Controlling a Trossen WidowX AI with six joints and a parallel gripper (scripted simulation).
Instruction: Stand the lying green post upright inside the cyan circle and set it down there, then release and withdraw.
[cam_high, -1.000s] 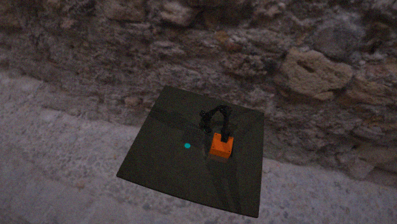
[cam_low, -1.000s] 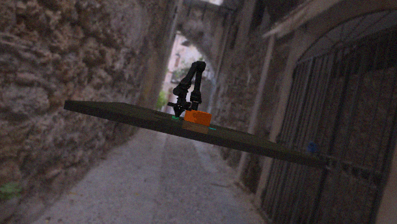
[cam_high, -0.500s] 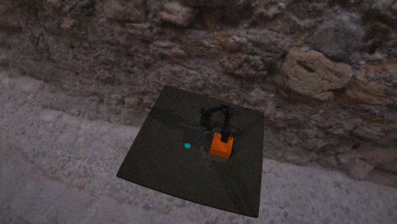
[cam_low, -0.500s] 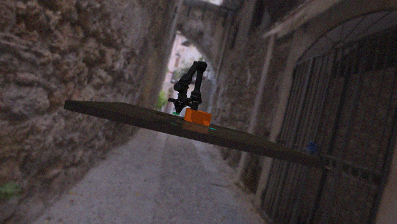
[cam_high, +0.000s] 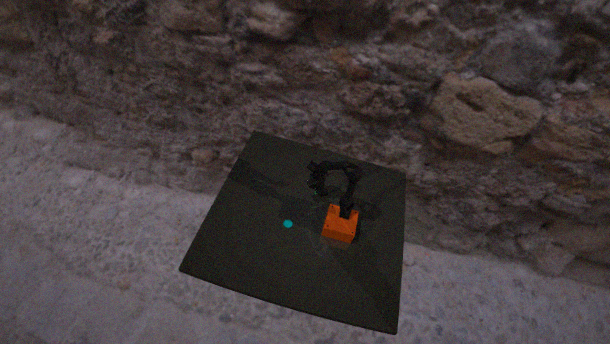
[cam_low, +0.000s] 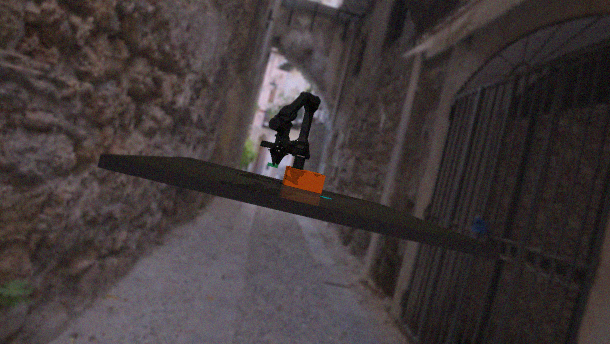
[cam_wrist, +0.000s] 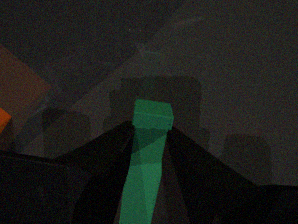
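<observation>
Right now the cyan circle is 9 cm ahead of my gripper tip, 26 cm to the left of it and 8 cm below it. Round my gripper tip: green post: 2 cm behind, 1 cm to the right.
</observation>
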